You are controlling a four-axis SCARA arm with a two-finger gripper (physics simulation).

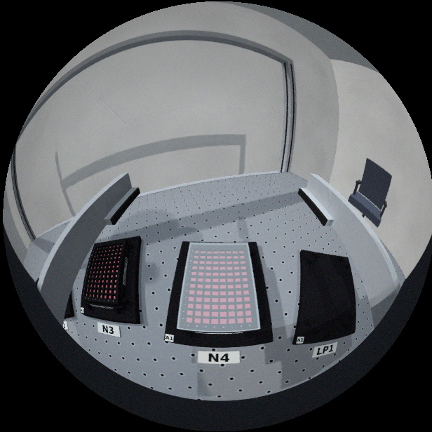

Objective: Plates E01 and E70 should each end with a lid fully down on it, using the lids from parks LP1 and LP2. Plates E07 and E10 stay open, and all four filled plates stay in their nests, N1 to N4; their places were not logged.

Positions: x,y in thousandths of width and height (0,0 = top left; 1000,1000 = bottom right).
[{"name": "my gripper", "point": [506,409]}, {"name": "clear lid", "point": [506,682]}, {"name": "plate E70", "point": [242,663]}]
